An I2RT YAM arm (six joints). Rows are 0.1 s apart.
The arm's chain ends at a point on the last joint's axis. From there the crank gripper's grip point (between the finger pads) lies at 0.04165 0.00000 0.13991 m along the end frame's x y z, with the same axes.
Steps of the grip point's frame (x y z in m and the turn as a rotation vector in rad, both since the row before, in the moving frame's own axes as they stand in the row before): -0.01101 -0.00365 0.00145 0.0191 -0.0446 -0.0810; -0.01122 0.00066 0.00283 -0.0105 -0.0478 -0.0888; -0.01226 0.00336 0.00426 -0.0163 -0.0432 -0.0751; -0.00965 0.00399 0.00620 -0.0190 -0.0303 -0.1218; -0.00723 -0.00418 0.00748 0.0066 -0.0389 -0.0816; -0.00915 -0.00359 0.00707 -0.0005 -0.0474 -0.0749
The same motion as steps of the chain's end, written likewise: -0.00449 0.00215 -0.00021 0.0191 -0.0446 -0.0810; -0.00440 0.00258 0.00099 -0.0105 -0.0478 -0.0888; -0.00615 0.00396 0.00259 -0.0163 -0.0432 -0.0751; -0.00526 0.00613 0.00498 -0.0190 -0.0303 -0.1218; -0.00159 -0.00008 0.00598 0.0066 -0.0389 -0.0816; -0.00237 -0.00079 0.00525 -0.0005 -0.0474 -0.0749
